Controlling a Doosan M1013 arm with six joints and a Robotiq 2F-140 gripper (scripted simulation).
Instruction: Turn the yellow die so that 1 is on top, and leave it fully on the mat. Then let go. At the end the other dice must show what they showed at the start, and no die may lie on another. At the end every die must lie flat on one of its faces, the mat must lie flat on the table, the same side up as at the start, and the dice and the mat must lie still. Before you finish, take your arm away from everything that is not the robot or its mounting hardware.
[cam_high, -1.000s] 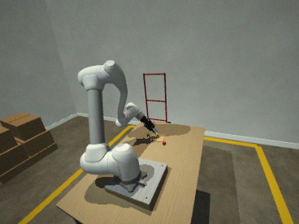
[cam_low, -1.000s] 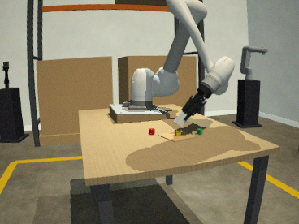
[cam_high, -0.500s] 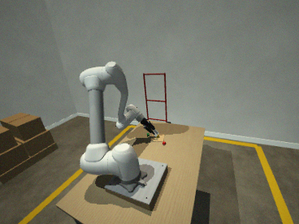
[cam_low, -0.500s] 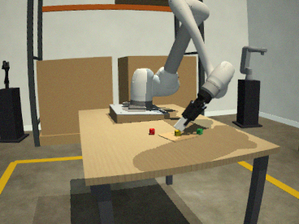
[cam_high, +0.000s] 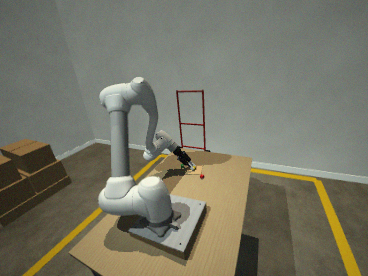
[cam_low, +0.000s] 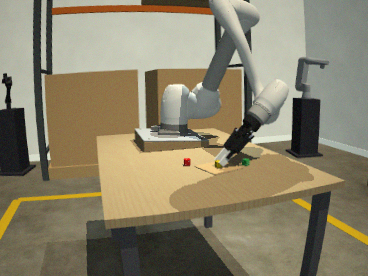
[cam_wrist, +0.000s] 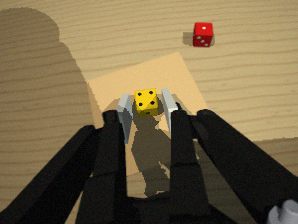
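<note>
The yellow die is 10 mm ahead of my hand, 20 mm to the right of it and 30 mm below it. The rest, counted from my hand: green die (10 mm behind, 100 mm to the left, 30 mm below); then tan mat (10 mm ahead, 20 mm to the right, 40 mm below); then red die (60 mm behind, 140 mm to the right, 30 mm below).
</note>
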